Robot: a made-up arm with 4 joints. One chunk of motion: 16 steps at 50 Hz.
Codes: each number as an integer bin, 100 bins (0 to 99) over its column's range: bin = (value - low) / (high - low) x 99, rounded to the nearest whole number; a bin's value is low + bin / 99 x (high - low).
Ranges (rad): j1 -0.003..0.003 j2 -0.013..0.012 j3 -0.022..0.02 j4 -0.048..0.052
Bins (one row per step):
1: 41 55 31 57
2: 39 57 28 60
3: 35 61 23 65
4: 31 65 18 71
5: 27 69 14 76
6: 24 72 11 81
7: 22 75 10 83
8: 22 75 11 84
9: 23 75 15 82
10: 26 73 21 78
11: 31 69 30 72
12: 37 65 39 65
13: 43 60 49 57
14: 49 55 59 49
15: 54 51 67 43
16: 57 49 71 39
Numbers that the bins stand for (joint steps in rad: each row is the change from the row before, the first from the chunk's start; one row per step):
1: -0.00052 0.00089 -0.00885 0.00958
2: -0.00064 0.00139 -0.01012 0.01261
3: -0.00088 0.00240 -0.01224 0.01766
4: -0.00112 0.00341 -0.01436 0.02372
5: -0.00136 0.00442 -0.01606 0.02877
6: -0.00155 0.00518 -0.01733 0.03382
7: -0.00167 0.00594 -0.01776 0.03584
8: -0.00167 0.00594 -0.01733 0.03685
9: -0.00161 0.00594 -0.01564 0.03483
10: -0.00142 0.00543 -0.01309 0.03079
11: -0.00112 0.00442 -0.00927 0.02473
12: -0.00076 0.00341 -0.00545 0.01766
13: -0.00039 0.00215 -0.00121 0.00958
14: -0.00003 0.00089 0.00303 0.00149
15: 0.00027 -0.00012 0.00642 -0.00457
16: 0.00045 -0.00063 0.00812 -0.00861

